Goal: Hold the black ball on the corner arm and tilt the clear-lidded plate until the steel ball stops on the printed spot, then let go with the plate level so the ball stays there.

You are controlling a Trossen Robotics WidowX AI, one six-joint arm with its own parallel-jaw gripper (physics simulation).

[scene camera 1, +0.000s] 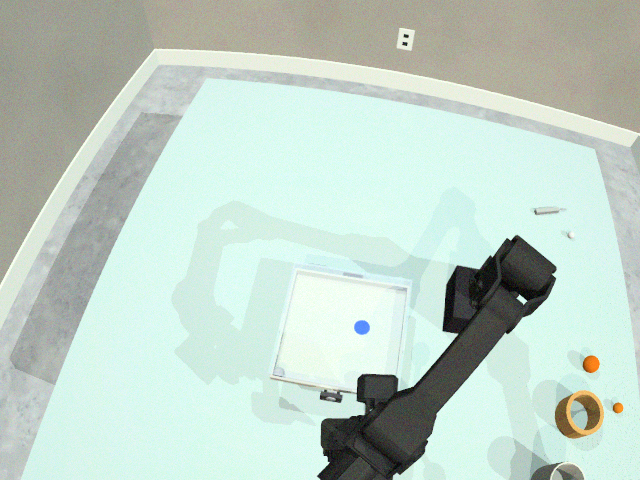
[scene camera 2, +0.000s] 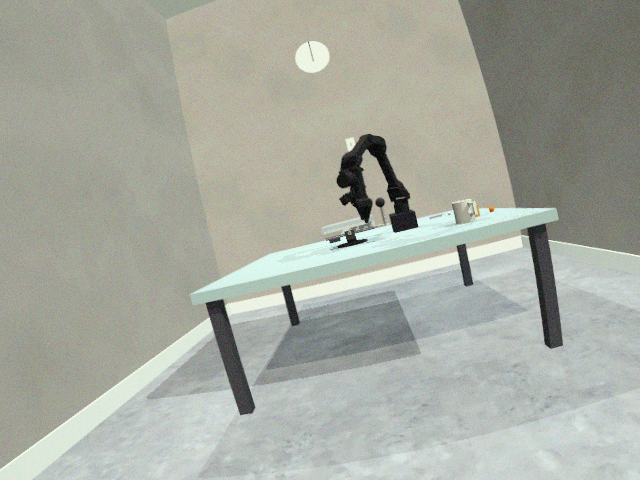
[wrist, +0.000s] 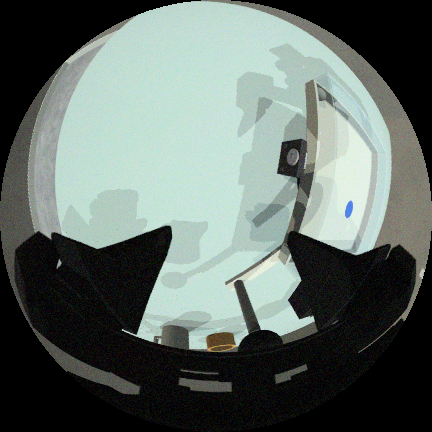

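Observation:
The clear-lidded plate (scene camera 1: 315, 320) (scene camera 2: 346, 226) (wrist: 345, 150) is a square white tray on a dark stand, looking tilted in scene camera 2. The blue printed spot (scene camera 1: 361, 327) (wrist: 349, 209) lies off its centre. The steel ball (scene camera 1: 279, 370) (wrist: 321, 95) rests in a corner, away from the spot. The black ball (scene camera 2: 379, 202) (wrist: 261, 341) tops a post on the corner arm (wrist: 255, 266); the robot arm hides it in scene camera 1. My gripper (scene camera 2: 365, 220) (wrist: 232, 235) is open and empty, pointing down beside the post, with the ball near the wrist view's lower edge.
The arm's base (scene camera 1: 460, 299) (scene camera 2: 403, 221) stands near the plate. A dark block with a knob (scene camera 1: 331, 396) (wrist: 292, 157) sits at the plate's edge. A grey mug (scene camera 2: 462, 211) (wrist: 175, 337), an orange ring (scene camera 1: 560, 421), orange balls, a white ball (scene camera 1: 570, 235) and a pen-like tool (scene camera 1: 546, 210) lie farther off.

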